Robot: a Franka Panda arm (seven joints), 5 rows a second.
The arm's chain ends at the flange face. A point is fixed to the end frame.
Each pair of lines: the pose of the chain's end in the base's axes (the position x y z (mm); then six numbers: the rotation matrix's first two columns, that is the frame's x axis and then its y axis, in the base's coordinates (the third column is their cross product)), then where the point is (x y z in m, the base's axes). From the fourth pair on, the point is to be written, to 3 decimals.
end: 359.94 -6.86 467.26 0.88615 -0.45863 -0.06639 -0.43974 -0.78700 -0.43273
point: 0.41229 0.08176 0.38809
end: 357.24 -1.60 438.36 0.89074 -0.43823 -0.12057 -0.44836 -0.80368 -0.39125
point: 0.40187 0.08705 0.35464
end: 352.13 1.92 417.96 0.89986 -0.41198 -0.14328 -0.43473 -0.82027 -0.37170
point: 0.39157 0.09116 0.33228
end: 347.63 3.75 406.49 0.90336 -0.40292 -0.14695 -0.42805 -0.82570 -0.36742
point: 0.386 0.093 0.320
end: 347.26 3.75 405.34 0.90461 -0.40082 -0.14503 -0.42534 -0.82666 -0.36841
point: 0.385 0.093 0.319
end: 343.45 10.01 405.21 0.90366 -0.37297 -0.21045 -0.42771 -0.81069 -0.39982
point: 0.376 0.105 0.323
